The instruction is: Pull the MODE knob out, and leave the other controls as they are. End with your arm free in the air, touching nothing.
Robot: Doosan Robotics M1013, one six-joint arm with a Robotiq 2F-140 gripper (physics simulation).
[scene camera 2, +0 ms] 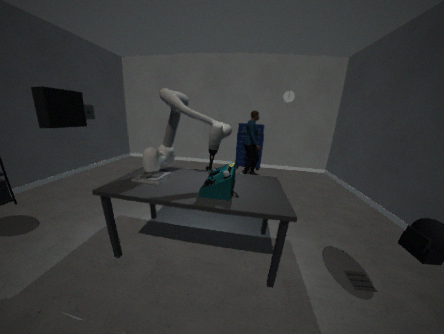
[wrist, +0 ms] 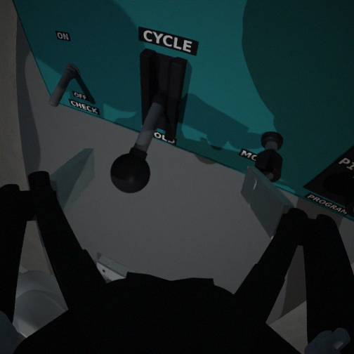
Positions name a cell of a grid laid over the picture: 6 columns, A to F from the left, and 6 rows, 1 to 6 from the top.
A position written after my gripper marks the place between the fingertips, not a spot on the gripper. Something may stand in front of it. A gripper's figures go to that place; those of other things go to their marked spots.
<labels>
My gripper (wrist: C3) is 18 cm from the lens. A mode knob (wrist: E3) is 19 cm from the lens. A cycle lever (wrist: C3) is 20 cm from the lens.
</labels>
